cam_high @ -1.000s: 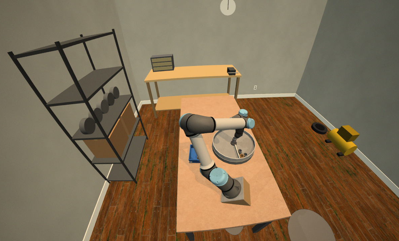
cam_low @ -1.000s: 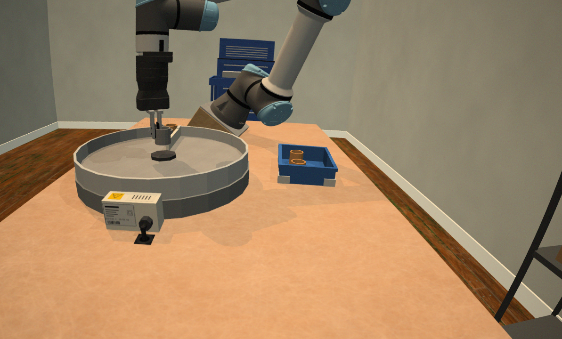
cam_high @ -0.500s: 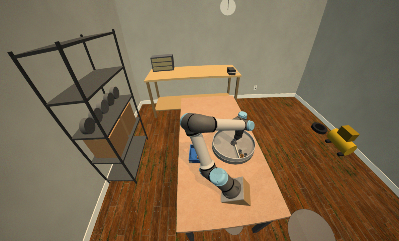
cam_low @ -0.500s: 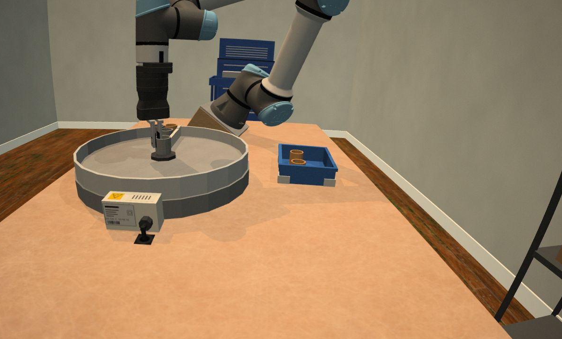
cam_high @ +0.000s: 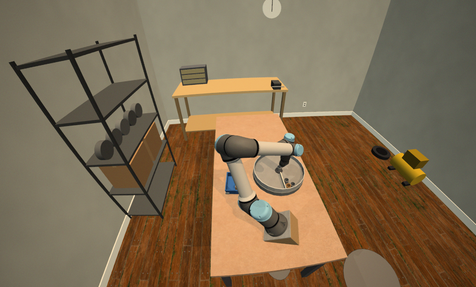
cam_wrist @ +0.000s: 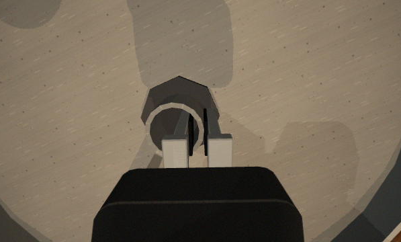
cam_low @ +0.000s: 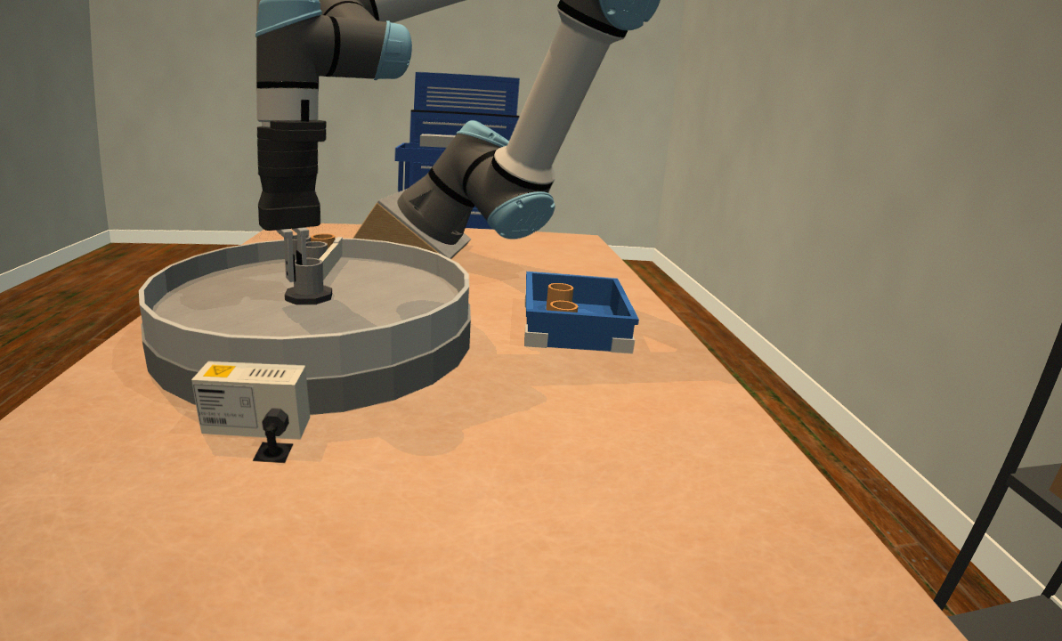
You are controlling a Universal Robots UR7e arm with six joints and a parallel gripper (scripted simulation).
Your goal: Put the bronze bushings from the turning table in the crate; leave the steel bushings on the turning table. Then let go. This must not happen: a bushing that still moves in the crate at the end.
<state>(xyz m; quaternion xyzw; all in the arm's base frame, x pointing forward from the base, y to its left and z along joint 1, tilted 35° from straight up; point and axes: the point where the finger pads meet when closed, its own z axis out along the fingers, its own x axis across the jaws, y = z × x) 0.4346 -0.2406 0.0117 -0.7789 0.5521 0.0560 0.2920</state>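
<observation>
Now: the turning table 4 cm below my hand, 1 cm to the left of it and 1 cm behind it. The rest, counted from my hand: blue crate (39 cm to the left, 7 cm below, 3 cm behind).
</observation>
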